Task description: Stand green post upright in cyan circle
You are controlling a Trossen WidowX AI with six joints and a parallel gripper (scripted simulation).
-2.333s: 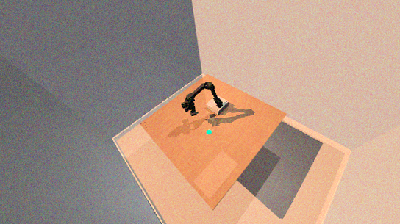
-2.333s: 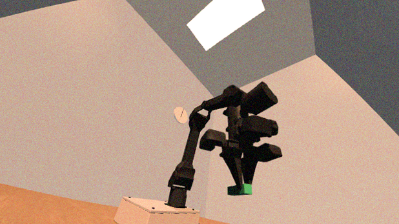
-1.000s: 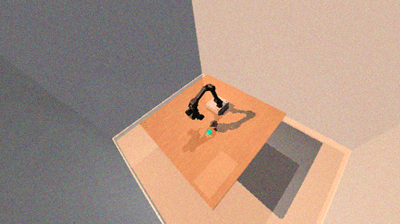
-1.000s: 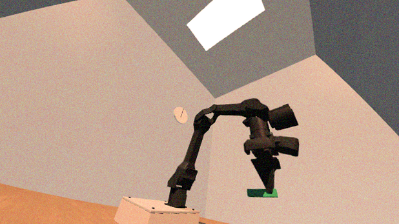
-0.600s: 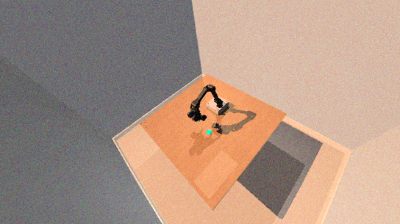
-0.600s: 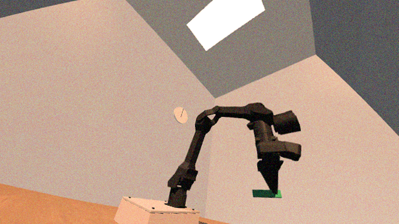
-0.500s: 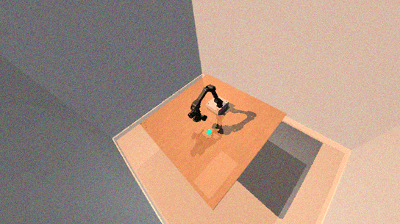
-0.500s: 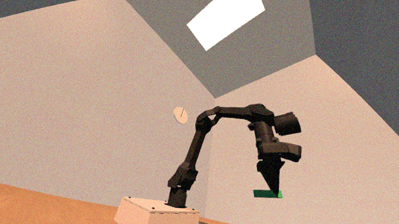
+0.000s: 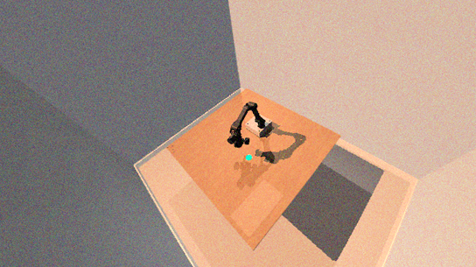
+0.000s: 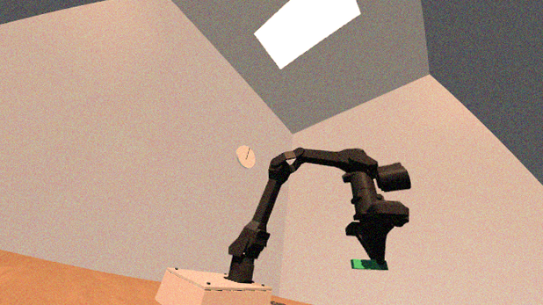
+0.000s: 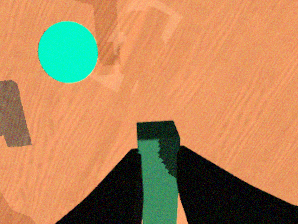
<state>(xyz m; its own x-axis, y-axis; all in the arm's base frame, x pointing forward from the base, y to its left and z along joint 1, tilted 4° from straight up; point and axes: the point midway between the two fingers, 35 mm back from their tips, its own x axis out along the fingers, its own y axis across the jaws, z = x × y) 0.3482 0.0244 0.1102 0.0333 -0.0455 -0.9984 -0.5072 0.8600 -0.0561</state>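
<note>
Right now my gripper tip is 140 mm above the cyan circle, 80 mm to the right of it and 10 mm past it. The rest, counted from my gripper tip: green post 20 mm behind, 10 mm to the right.
</note>
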